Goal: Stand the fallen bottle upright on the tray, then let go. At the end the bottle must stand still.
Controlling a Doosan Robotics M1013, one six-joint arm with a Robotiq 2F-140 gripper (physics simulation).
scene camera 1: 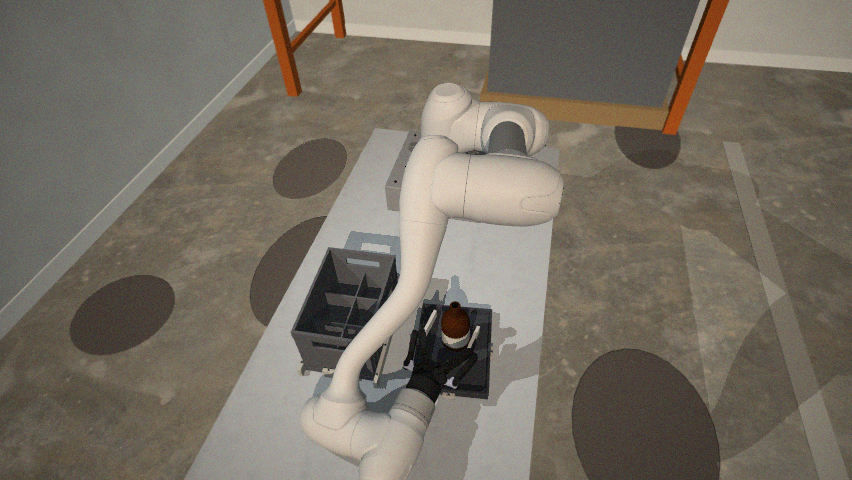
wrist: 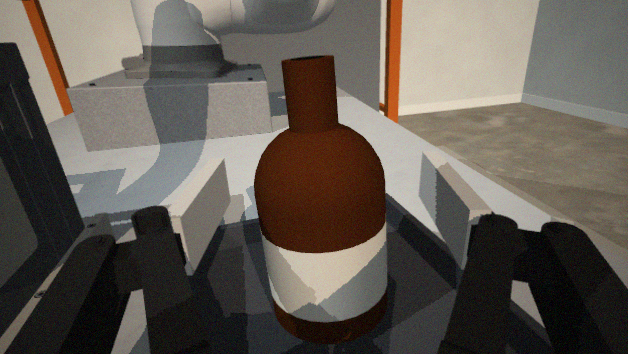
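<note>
The brown bottle with a white label stands nearly upright over the dark tray, neck up. In the wrist view it leans slightly, its neck a little to the left of its base. Whether its base rests flat on the tray, and whether it is still, I cannot tell. My gripper is open around the bottle, one pale finger pad on each side. A gap shows between the bottle and each pad in the wrist view.
A grey crate with dividers stands left of the tray in the scene view, close to my arm. Its dark side shows at the left of the wrist view. The robot's base block is beyond the tray.
</note>
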